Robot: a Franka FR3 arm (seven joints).
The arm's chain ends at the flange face. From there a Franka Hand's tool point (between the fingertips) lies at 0.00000 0.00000 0.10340 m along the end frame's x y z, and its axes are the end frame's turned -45 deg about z.
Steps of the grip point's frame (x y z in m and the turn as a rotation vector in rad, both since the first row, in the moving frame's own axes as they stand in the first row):
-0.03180 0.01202 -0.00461 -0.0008 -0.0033 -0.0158
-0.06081 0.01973 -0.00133 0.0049 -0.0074 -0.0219
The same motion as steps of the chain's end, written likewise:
-0.01381 0.03068 -0.00461 -0.0029 -0.0018 -0.0158
-0.02815 0.05676 -0.00133 -0.0018 -0.0087 -0.0219

